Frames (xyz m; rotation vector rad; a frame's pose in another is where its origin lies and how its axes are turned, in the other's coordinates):
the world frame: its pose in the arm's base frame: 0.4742 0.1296 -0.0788 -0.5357 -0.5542 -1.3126
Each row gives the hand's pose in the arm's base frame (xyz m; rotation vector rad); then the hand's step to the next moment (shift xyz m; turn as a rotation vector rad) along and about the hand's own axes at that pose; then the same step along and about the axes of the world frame.
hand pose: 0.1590 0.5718 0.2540 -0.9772 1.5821 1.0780
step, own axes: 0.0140 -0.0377 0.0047 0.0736 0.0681 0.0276
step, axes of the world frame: -0.0026 0.0326 -0.0239 -0.0819 -0.0620 -0.0166
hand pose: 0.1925 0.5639 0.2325 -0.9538 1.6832 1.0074
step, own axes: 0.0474 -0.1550 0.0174 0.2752 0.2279 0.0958
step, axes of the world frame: 0.0049 0.1272 -0.1018 -0.2926 -0.2127 -0.0773
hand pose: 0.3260 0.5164 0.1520 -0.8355 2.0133 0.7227
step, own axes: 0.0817 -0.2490 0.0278 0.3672 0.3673 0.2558
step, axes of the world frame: 0.0594 0.1441 -0.2125 -0.5205 -0.2470 -0.0572
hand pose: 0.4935 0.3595 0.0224 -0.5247 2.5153 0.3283
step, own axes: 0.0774 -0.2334 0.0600 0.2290 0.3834 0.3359
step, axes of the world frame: 0.0891 0.0364 -0.2341 -0.5501 -0.0983 -0.0041
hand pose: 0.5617 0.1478 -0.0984 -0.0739 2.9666 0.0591
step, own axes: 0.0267 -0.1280 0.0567 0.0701 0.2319 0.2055
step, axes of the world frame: 0.0495 -0.0283 -0.1306 -0.3176 0.0071 0.0017
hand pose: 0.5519 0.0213 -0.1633 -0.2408 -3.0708 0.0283
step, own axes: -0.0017 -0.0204 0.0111 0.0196 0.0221 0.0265
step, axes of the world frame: 0.0079 -0.0052 -0.0213 -0.0379 -0.0116 -0.0022
